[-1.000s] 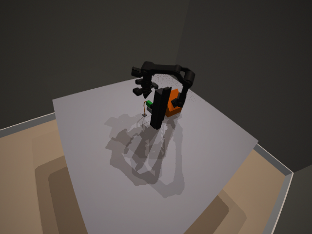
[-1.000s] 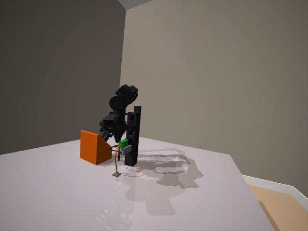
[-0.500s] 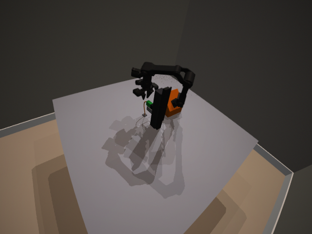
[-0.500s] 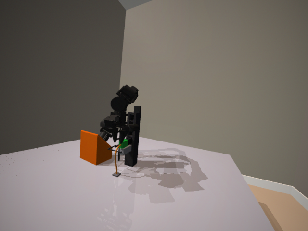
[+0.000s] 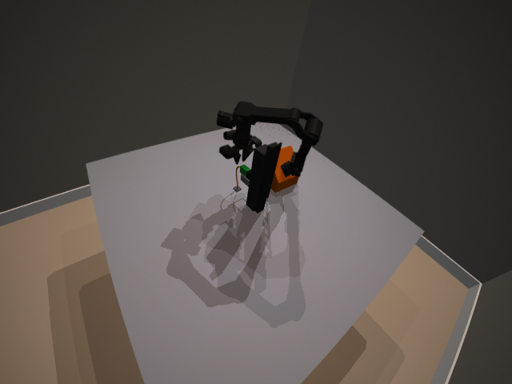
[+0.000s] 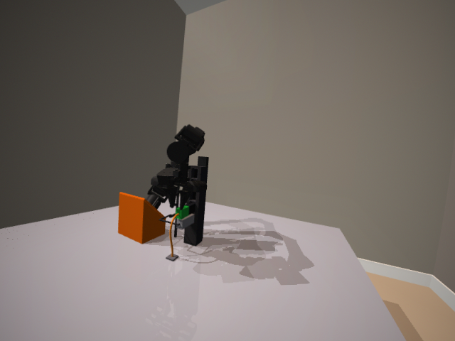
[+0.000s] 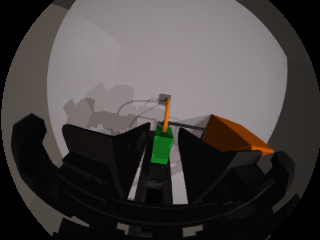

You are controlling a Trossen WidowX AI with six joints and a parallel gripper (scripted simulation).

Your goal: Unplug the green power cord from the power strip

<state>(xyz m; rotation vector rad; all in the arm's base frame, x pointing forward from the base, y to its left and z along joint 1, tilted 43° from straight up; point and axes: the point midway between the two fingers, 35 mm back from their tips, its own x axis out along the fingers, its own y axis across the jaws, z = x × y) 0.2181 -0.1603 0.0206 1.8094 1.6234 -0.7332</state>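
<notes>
Right now my gripper tip is 1 cm past the green plug, 6 cm to the right of it and 1 cm above it. The rest, counted from my gripper tip: grey anchor (17 cm below); then post (16 cm to the left, 1 cm above).
</notes>
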